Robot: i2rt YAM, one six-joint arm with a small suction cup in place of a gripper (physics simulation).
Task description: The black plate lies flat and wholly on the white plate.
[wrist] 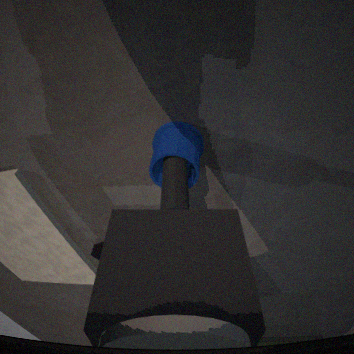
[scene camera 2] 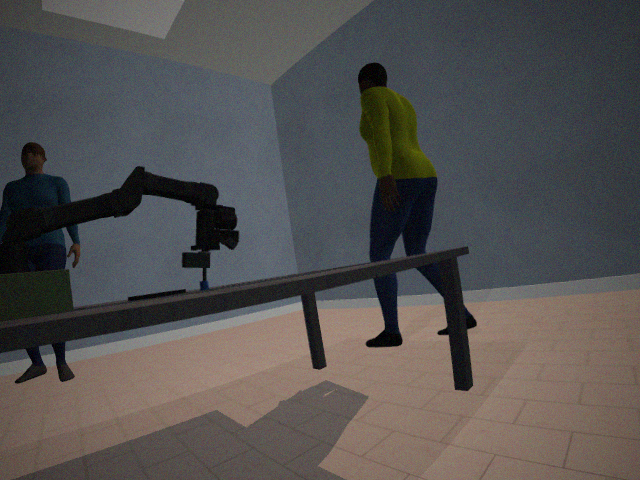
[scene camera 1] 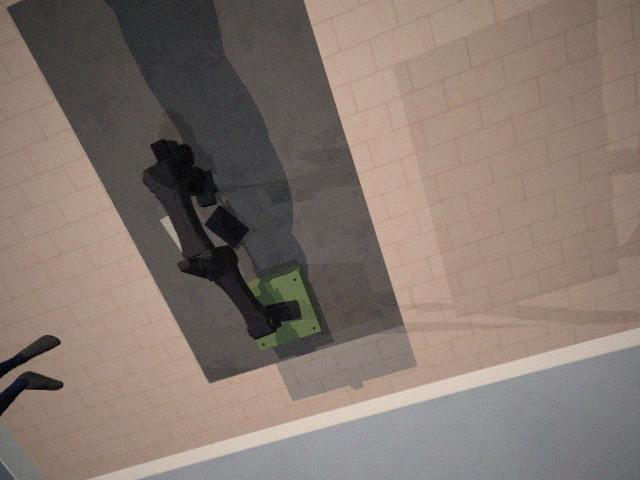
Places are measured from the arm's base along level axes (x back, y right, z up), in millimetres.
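Pixels of known places: hand, tool point: [wrist: 174, 134]; arm's base, link origin: [scene camera 2: 14, 278] [scene camera 1: 273, 313].
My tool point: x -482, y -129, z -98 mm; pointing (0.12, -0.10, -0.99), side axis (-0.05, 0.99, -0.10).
For each thing: its middle in the pictures, then the offset to it from my tool point. "pt": a spot on its surface instead. Level surfaces: height alone.
- black plate, body centre: [scene camera 2: 157, 294] [scene camera 1: 226, 227] dy +14, dx +144, dz +15 mm
- thin dark strip, surface spot: [scene camera 2: 156, 295] pt dy +83, dx +154, dz +14 mm
- white plate, body centre: [wrist: 18, 239] [scene camera 1: 185, 230] dy -146, dx +128, dz +12 mm
- dark table, surface height: dz +9 mm
The black plate [scene camera 1: 227, 226] lies flat on the table beside the arm, towards the green base; in scene camera 2 it shows as a thin dark strip [scene camera 2: 156, 295]. A small dark corner of it [wrist: 97, 250] shows beside the mounting block in the wrist view. The white plate [scene camera 1: 169, 231] [wrist: 45, 235] lies apart from it on the other side of the arm, partly hidden under the forearm. My blue suction cup [scene camera 2: 204, 285] [wrist: 177, 150] points down close to the bare table top, beyond the black plate. The suction is shut with nothing on it. Whether the cup touches the table I cannot tell.
The green base [scene camera 1: 305, 302] [scene camera 2: 36, 293] carries the arm at one end of the dark table [scene camera 1: 330, 217] [scene camera 2: 330, 273]. One person [scene camera 2: 398, 134] stands behind the table at the right. Another person [scene camera 2: 38, 206] stands behind the arm at the left. Dark shadows cross the table.
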